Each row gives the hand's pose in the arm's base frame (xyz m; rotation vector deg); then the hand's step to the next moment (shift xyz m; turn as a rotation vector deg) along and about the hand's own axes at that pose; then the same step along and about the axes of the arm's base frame.
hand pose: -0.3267 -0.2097 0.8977 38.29 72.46 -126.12
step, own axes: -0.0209 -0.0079 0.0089 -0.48 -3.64 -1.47
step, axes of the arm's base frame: 0.0091 -0.0005 0.0222 -1.75 2.97 1.94
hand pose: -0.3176 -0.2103 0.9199 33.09 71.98 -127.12
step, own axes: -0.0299 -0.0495 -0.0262 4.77 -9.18 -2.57
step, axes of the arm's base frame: -0.0050 0.0512 0.0373 -9.15 5.13 1.91
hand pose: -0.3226 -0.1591 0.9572 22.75 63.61 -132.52
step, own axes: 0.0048 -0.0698 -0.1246 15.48 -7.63 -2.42
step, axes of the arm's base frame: -0.0408 0.1323 -0.0354 -16.94 0.56 -4.05
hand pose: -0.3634 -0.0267 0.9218 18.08 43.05 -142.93
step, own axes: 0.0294 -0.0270 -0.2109 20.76 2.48 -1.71
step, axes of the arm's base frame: -0.0240 0.1272 -0.1712 -16.03 -9.23 -9.89
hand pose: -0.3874 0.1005 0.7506 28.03 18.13 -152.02
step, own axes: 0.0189 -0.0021 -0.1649 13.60 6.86 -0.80
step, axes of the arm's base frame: 0.0305 0.0431 -0.1574 -8.28 -10.77 -6.94
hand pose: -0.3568 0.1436 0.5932 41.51 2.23 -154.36
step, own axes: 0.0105 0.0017 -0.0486 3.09 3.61 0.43
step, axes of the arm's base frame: 0.0155 0.0006 -0.0473 -1.48 -4.44 -0.91
